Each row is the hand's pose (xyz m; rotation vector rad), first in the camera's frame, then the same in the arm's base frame.
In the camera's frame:
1: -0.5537 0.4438 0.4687 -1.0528 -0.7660 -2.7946
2: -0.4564 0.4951 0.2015 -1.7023 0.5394 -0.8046
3: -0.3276 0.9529 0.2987 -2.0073 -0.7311 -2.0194
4: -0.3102 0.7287 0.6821 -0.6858 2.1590 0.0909
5: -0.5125 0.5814 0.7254 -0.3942 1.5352 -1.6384
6: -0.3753 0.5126 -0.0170 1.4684 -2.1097 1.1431
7: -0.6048 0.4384 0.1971 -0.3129 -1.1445 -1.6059
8: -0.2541 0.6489 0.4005 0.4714 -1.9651 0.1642
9: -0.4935 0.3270 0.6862 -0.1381 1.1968 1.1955
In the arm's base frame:
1: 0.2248 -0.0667 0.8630 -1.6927 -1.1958 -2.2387
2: 0.1771 -0.1145 0.5820 -2.2576 0.7436 -0.4496
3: 0.2819 0.3410 0.4510 -2.5333 -1.0329 -1.3240
4: 0.5050 0.2591 0.8265 -0.9799 2.6900 -0.1141
5: 0.3663 0.1470 1.0073 -1.0916 1.5763 -1.8787
6: 0.1422 -0.1766 0.3594 1.4365 -1.4643 0.9575
7: 0.0521 -0.1607 0.6687 -0.8767 -1.0135 -1.1896
8: 0.4299 0.0857 0.5961 0.2769 -1.3912 0.3653
9: 0.3941 -0.1063 1.0482 -0.1173 1.8586 1.0678

